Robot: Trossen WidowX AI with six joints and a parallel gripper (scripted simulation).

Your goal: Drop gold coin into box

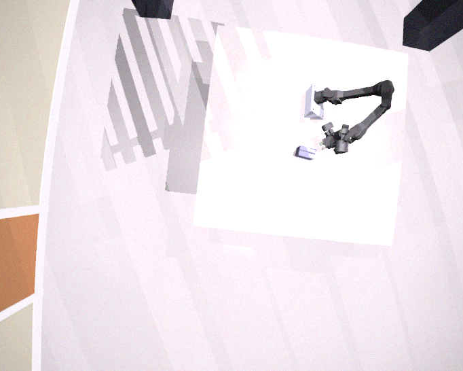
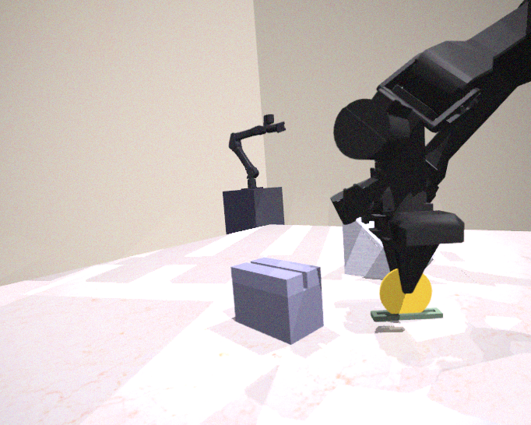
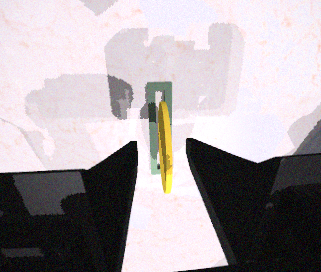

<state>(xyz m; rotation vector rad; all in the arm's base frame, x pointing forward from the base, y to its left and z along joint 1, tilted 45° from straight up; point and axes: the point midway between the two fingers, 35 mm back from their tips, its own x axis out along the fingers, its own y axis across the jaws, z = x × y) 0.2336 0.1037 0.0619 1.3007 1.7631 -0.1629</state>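
The thin gold coin is 10 mm below my gripper tip.
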